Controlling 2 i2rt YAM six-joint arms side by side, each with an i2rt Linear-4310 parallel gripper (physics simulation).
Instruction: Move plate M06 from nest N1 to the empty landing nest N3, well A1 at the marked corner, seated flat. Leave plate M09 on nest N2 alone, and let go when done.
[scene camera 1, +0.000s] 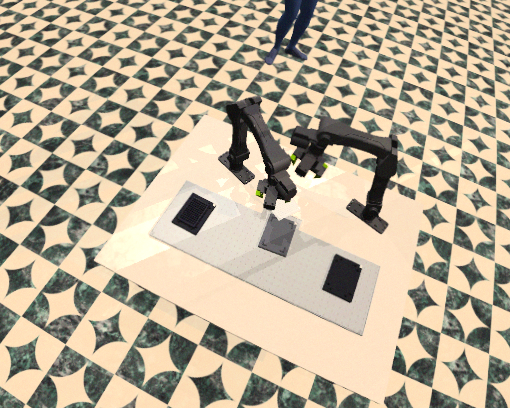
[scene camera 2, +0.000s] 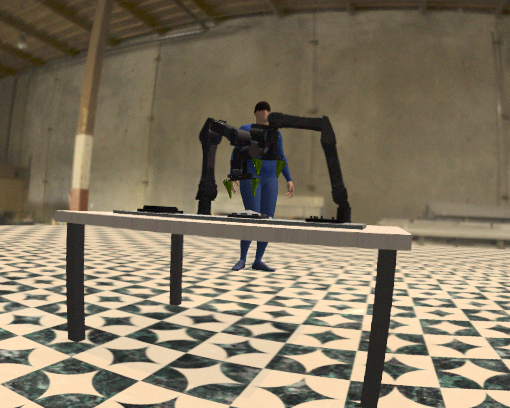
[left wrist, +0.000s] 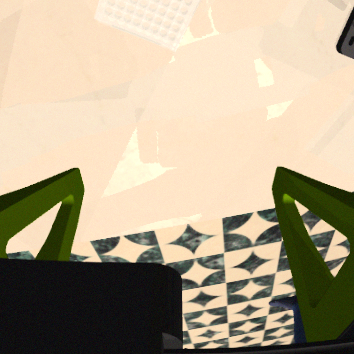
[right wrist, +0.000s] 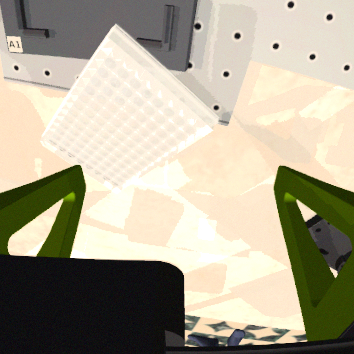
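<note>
A clear white well plate (scene camera 1: 289, 210) (left wrist: 147, 20) (right wrist: 125, 110) lies askew at the back edge of the middle grey nest (scene camera 1: 278, 236) (right wrist: 85, 30), which has an A1 label at one corner. A black gridded plate (scene camera 1: 194, 211) (scene camera 2: 160, 208) sits on the dark nest at the picture's left. A black nest (scene camera 1: 343, 278) (scene camera 2: 322, 219) at the right holds no plate. Plate and nest names are unreadable. My right gripper (scene camera 1: 273, 198) (scene camera 2: 242, 196) (right wrist: 179, 175) is open and empty, above the table near the clear plate. My left gripper (scene camera 1: 309, 165) (scene camera 2: 268, 175) (left wrist: 177, 177) is open and empty, higher and farther back.
The nests stand on a perforated light board (scene camera 1: 240, 255) on the table (scene camera 1: 280, 325). The two grippers are close together in scene camera 1. A person in blue (scene camera 1: 295, 25) (scene camera 2: 258, 197) stands behind the table.
</note>
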